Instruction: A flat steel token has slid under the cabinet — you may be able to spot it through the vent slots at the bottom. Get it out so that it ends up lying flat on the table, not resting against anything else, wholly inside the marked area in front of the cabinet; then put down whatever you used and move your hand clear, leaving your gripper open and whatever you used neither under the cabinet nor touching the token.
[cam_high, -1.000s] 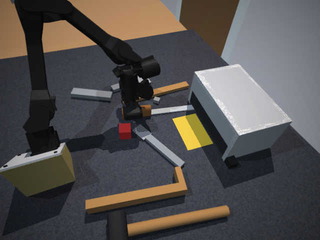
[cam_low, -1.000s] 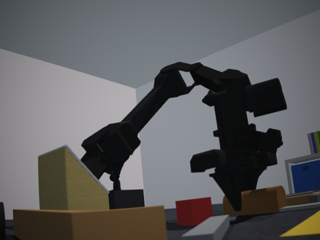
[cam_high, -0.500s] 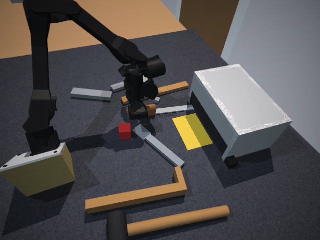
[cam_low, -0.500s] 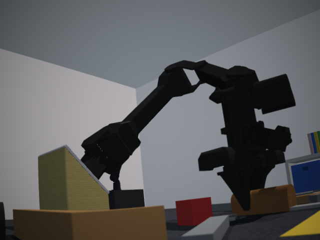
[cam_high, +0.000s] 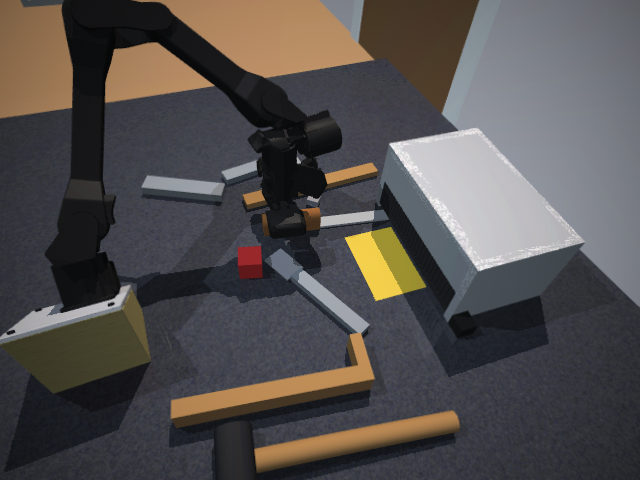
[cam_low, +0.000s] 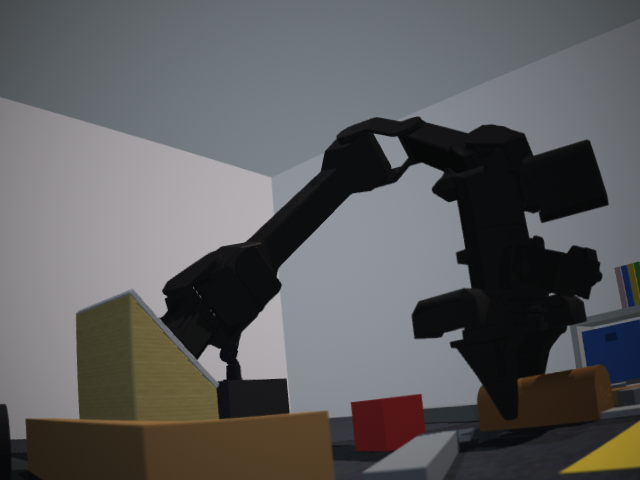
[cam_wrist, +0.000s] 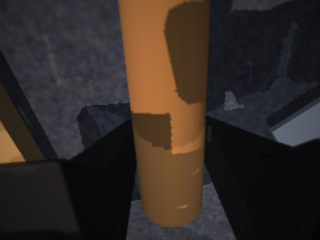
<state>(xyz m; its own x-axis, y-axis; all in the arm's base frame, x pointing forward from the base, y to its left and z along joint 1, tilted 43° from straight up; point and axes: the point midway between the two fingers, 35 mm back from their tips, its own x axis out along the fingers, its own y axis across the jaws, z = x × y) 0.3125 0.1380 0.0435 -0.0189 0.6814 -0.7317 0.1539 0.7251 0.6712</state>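
My gripper tip is now 9 cm short of the small grey cube and 5 cm to the right of it. From my gripper tip the other things lie so: grey t-shaped tool (18 cm to the left, 3 cm ahead); wooden strip (10 cm ahead, 9 cm to the left); red cube (8 cm to the right, 8 cm behind, 1 cm above).
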